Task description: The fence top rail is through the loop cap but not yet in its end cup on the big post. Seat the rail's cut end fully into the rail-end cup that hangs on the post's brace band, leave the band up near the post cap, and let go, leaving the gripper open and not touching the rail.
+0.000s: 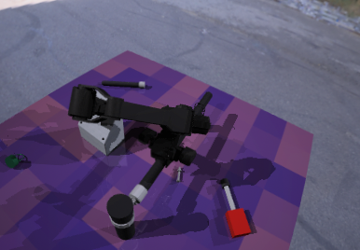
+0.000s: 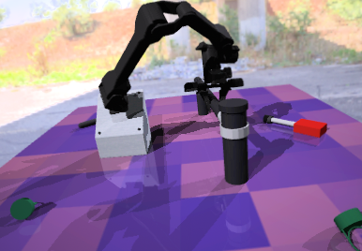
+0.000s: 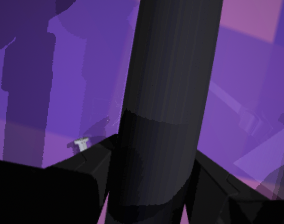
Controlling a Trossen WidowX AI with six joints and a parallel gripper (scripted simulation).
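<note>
My gripper tip is 50 mm short of the small bolt, 50 mm to the right of it and 100 mm above it. Round my gripper tip: red-handled tool 270 mm ahead, 40 mm to the left, 100 mm below.
</note>
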